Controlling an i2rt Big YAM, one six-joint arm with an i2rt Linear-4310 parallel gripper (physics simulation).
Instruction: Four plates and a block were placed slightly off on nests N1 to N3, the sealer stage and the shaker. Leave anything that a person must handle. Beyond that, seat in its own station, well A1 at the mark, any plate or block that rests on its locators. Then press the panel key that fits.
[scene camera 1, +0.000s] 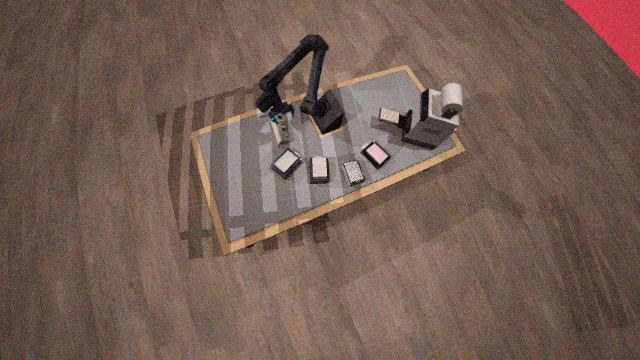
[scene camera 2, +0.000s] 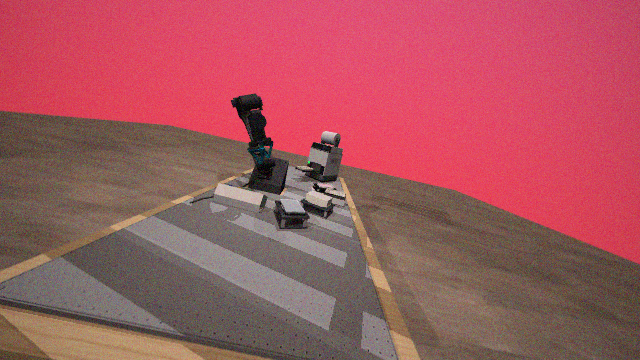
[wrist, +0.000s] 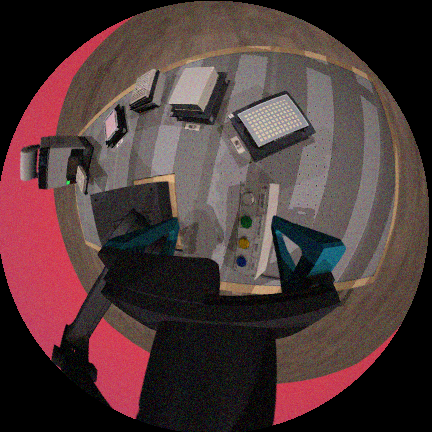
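My gripper (scene camera 1: 282, 112) (scene camera 2: 261, 153) (wrist: 224, 221) is open and empty, above the key panel (scene camera 1: 281, 132) (scene camera 2: 240, 195) (wrist: 269, 217). Between the fingers in the wrist view show green (wrist: 246, 222), yellow (wrist: 243, 243) and blue (wrist: 242, 261) keys; a pale key (wrist: 248, 198) lies farther out. A plate with yellowish wells (scene camera 1: 287, 161) (wrist: 273, 120) rests on a dark station (wrist: 257, 153). Beside it a tall pale block (scene camera 1: 319, 167) (wrist: 195, 87) sits on a dark base. Then come a grey well plate (scene camera 1: 353, 171) (wrist: 145, 89) and a pink-topped plate (scene camera 1: 376, 154) (wrist: 112, 124). Exact seating is too small to tell.
The sealer (scene camera 1: 432, 120) (scene camera 2: 325, 161) (wrist: 59, 162) with a white roll and green light stands at the far end. A pale plate (scene camera 1: 389, 115) (wrist: 81, 178) lies on its stage. The arm's base (scene camera 1: 327, 111) (scene camera 2: 270, 176) stands between panel and sealer.
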